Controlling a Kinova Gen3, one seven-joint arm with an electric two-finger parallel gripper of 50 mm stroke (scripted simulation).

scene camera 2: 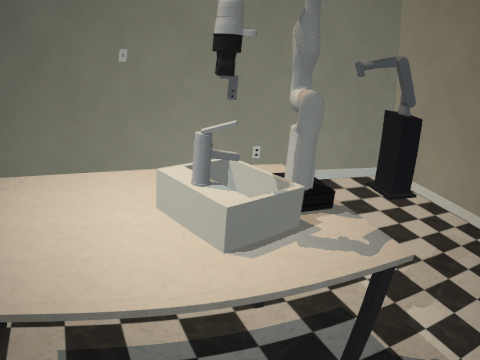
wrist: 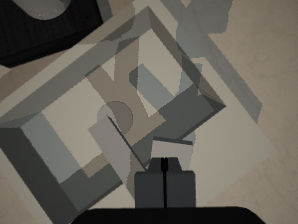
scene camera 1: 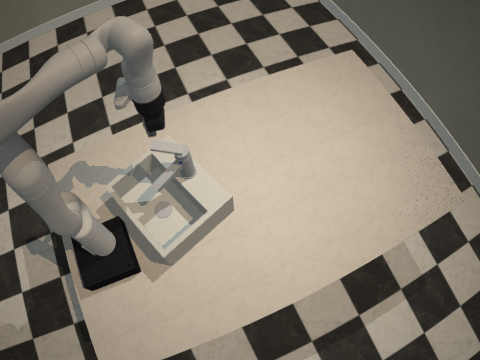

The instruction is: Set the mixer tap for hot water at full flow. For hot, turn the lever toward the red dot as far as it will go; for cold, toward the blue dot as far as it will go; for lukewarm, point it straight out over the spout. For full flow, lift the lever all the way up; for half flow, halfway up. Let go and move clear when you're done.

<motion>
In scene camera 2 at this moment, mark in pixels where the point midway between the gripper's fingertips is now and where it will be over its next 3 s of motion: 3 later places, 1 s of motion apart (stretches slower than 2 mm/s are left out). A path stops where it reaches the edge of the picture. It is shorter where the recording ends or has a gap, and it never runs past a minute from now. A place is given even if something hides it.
My gripper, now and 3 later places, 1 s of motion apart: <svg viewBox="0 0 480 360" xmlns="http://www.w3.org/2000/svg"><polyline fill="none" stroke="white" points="231,99 230,99 229,111 229,119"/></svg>
</motion>
